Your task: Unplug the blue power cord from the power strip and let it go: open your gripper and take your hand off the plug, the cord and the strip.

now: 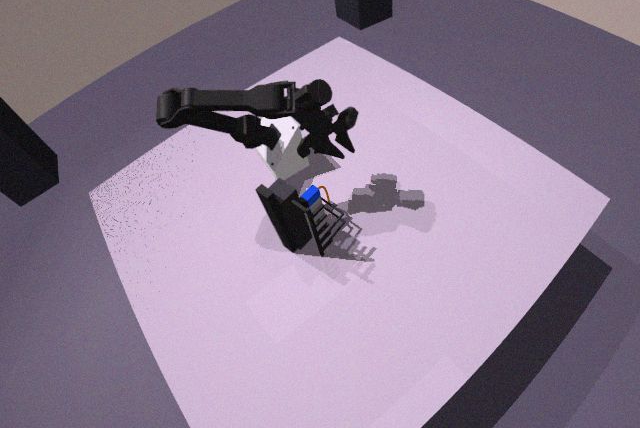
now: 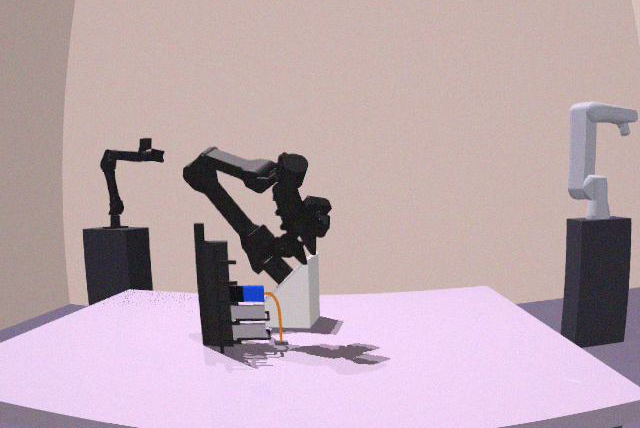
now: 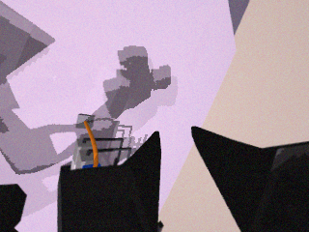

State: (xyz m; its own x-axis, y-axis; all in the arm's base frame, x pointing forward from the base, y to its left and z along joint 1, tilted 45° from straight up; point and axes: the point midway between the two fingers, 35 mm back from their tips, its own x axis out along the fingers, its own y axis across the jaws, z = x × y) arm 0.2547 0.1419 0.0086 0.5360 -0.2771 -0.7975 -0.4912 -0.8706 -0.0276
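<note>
Now: gripper tip 140 mm to the left of the blue plug and 70 mm above it. Also, from my gripper tip: black power strip 20 mm ahead, 210 mm to the right, 80 mm below.
</note>
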